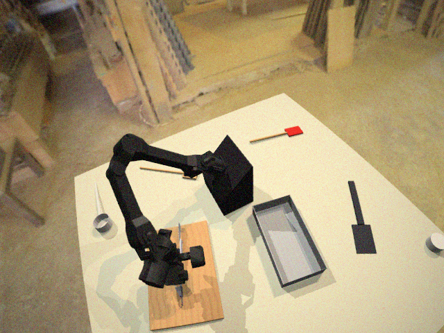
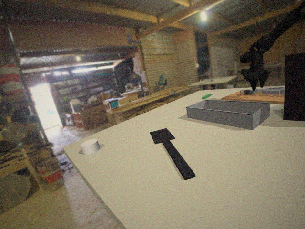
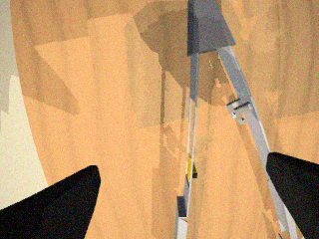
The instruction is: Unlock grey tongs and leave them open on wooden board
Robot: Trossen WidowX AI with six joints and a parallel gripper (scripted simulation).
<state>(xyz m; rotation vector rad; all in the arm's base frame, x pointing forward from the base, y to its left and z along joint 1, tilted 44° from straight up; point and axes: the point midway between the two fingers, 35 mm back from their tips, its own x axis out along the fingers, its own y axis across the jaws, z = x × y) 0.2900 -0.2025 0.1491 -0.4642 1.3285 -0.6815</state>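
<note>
My gripper tip is now 10 mm to the left of the wooden board and 40 mm above it. Round my gripper tip: grey roasting tin: 30 mm ahead, 380 mm to the left, 20 mm below; then red spatula: 470 mm behind, 640 mm to the left, 40 mm below; then black spatula: 80 mm ahead, 680 mm to the left, 50 mm below.
</note>
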